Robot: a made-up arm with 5 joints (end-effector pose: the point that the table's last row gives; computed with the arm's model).
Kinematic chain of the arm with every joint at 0, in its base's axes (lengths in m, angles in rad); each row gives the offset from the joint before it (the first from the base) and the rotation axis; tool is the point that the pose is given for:
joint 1: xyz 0 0 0.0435 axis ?
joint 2: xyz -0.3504 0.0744 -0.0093 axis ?
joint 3: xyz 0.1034 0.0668 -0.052 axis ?
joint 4: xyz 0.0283 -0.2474 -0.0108 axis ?
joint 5: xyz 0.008 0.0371 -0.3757 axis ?
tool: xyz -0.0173 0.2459 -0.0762
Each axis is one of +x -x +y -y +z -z.
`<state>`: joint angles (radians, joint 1 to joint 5).
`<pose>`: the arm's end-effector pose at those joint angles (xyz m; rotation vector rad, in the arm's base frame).
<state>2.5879 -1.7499 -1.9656 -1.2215 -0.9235</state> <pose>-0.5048 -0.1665 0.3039 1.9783 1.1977 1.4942</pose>
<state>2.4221 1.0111 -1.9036 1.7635 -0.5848</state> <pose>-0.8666 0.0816 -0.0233 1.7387 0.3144 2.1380</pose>
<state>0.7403 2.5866 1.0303 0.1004 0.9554</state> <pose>-0.9796 0.1293 -0.3453 -1.4431 1.6289 -1.7906</pose>
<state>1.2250 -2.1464 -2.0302 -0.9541 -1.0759</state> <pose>-0.5191 0.1441 0.1387 0.6465 1.2209 0.5892</pose>
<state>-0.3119 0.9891 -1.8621 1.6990 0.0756</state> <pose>-0.9851 -0.1971 0.0914 -0.6098 1.6615 0.6060</pose>
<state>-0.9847 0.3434 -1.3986 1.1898 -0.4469</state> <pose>-0.7579 -0.2298 0.1188 -1.1763 1.4387 -0.4835</pose>
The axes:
joint 1: +x
joint 2: -z
joint 3: -y
joint 4: -x
joint 5: -x

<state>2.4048 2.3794 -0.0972 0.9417 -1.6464</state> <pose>-0.5835 0.0283 0.3189 -1.1410 -2.1721 1.8342</pose>
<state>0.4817 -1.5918 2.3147 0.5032 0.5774</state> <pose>-0.0811 0.3798 0.6553 1.3338 -1.6162 -0.6082</pose>
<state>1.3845 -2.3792 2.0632 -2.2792 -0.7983</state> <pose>-0.0829 0.2155 0.0437 0.7388 -0.3182 -1.2143</pose>
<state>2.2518 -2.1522 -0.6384 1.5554 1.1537</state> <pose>0.2907 -0.2511 0.5805 -0.9494 -1.6132 -1.4531</pose>
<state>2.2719 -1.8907 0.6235 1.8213 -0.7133</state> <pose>0.0603 -0.1317 0.5387 1.3452 -1.9492 -0.7067</pose>
